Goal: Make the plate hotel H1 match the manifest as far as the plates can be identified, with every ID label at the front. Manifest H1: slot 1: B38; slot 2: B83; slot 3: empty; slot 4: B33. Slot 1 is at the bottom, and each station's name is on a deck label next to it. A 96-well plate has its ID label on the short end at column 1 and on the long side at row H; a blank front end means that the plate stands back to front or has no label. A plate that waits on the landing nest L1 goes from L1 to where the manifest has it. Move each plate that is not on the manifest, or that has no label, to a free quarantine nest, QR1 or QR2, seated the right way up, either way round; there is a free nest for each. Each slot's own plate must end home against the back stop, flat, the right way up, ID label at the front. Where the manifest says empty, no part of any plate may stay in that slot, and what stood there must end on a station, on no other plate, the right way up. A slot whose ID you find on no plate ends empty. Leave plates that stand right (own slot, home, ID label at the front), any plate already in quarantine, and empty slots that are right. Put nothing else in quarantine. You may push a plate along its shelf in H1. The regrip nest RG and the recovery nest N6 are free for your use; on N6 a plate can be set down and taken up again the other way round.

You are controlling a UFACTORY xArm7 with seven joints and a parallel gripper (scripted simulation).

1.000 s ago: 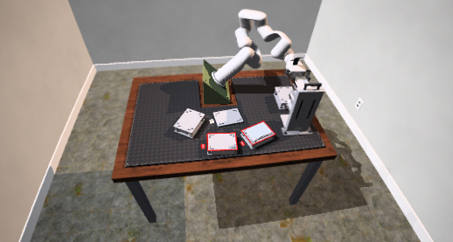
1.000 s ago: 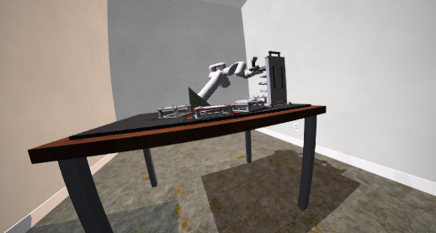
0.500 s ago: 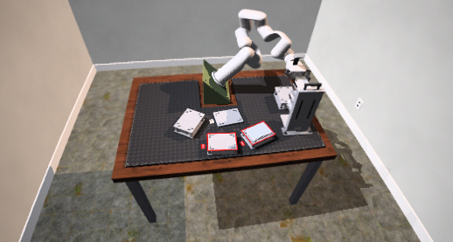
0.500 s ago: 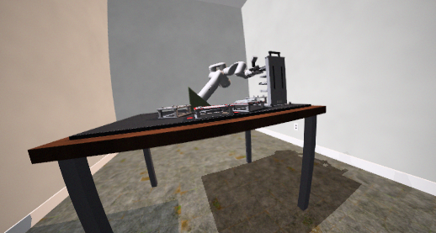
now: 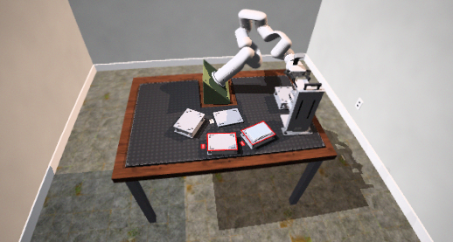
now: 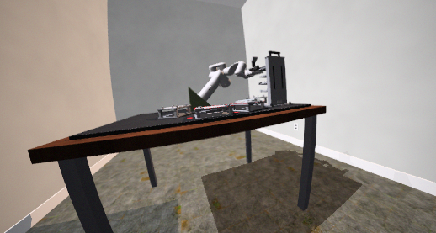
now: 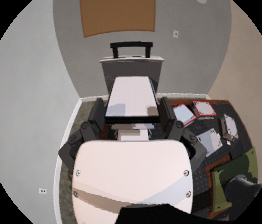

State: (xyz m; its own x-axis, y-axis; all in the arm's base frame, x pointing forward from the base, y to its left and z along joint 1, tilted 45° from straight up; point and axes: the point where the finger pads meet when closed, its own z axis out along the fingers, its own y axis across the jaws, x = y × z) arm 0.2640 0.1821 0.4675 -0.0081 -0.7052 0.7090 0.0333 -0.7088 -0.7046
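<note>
The plate is 5 cm ahead of my hand and 2 cm below it. Also, from my hand: H1 deck label: 10 cm to the left, 28 cm below; QR1 deck label: 23 cm ahead, 34 cm to the right, 28 cm below.
</note>
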